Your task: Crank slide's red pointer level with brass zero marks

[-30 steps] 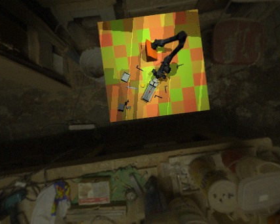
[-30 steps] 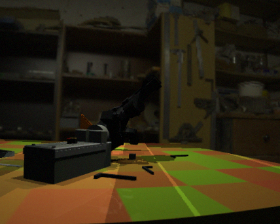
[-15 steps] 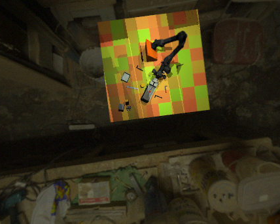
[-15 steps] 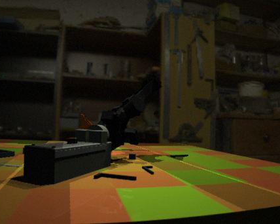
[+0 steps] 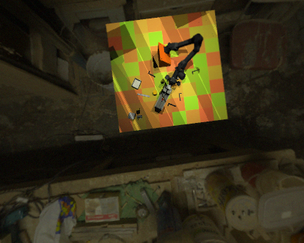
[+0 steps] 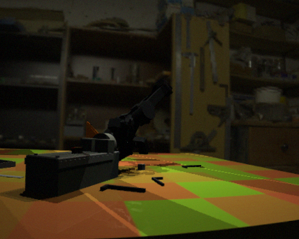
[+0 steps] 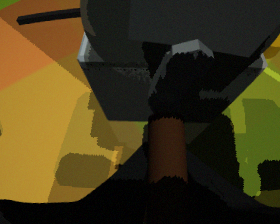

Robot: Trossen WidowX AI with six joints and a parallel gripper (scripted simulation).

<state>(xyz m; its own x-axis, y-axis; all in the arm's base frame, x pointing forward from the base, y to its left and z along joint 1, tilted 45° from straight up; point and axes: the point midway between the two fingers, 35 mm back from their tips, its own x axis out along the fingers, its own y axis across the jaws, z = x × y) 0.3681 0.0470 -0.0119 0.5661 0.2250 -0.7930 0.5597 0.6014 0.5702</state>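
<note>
Right now my gripper tip is 1 cm past the brown crank handle, 1 cm to the right of it and 3 cm below it. The rest, counted from my gripper tip: yellow disc (5 cm ahead, 17 cm to the right, 2 cm below); red pointer (15 cm ahead, 10 cm to the right, 5 cm above); small cube (9 cm behind, 11 cm to the left, 2 cm below).
</note>
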